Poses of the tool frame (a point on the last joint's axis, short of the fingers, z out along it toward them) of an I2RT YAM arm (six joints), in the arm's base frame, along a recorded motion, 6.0 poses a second.
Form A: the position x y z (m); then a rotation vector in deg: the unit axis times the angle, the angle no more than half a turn.
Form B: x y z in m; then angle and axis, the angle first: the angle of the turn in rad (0 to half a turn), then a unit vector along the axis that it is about. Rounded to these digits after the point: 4 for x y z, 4 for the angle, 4 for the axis.
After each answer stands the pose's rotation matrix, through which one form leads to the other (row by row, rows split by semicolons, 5 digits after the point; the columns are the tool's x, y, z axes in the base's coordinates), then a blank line. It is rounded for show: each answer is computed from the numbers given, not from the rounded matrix.
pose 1, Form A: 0.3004 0.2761 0.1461 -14.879 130.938 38.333
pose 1, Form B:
0.3004 0.2761 0.1461 2.3953 -0.1084 0.9541 0.2793
-0.71385 -0.36900 0.59519; 0.01024 0.84432 0.53574; -0.70022 0.38853 -0.59894

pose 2, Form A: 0.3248 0.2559 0.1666 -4.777 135.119 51.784
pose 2, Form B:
0.3248 0.2559 0.1666 2.5269 -0.0330 0.9333 0.3577
-0.81498 -0.26222 0.51677; 0.15032 0.76558 0.62553; -0.55966 0.58747 -0.58451

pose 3, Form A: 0.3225 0.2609 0.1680 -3.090 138.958 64.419
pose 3, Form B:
0.3225 0.2609 0.1680 2.6738 -0.0202 0.9071 0.4205
-0.89178 -0.22425 0.39300; 0.15500 0.66458 0.73096; -0.42510 0.71277 -0.55790

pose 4, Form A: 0.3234 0.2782 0.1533 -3.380 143.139 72.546
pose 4, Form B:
0.3234 0.2782 0.1533 2.8014 -0.0211 0.8918 0.4520
-0.94183 -0.18729 0.27906; 0.11432 0.60228 0.79005; -0.31604 0.77600 -0.54584

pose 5, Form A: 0.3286 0.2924 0.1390 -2.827 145.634 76.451
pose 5, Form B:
0.3286 0.2924 0.1390 2.8712 -0.0172 0.8853 0.4647
-0.96308 -0.15403 0.22082; 0.09428 0.57532 0.81248; -0.25218 0.80330 -0.53955

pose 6, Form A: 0.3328 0.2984 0.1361 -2.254 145.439 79.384
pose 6, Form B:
0.3328 0.2984 0.1361 2.8922 -0.0136 0.8777 0.4791
-0.96869 -0.14176 0.20382; 0.09475 0.54775 0.83126; -0.22949 0.82455 -0.51716

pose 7, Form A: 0.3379 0.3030 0.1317 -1.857 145.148 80.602
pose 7, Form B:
0.3379 0.3030 0.1317 2.8979 -0.0112 0.8742 0.4854
-0.97020 -0.13641 0.20025; 0.09788 0.53540 0.83891; -0.22165 0.83351 -0.50609

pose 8, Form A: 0.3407 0.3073 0.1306 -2.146 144.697 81.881
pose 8, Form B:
0.3407 0.3073 0.1306 2.9020 -0.0129 0.8702 0.4925
-0.97110 -0.13901 0.19399; 0.09472 0.52158 0.84793; -0.21905 0.84180 -0.49334

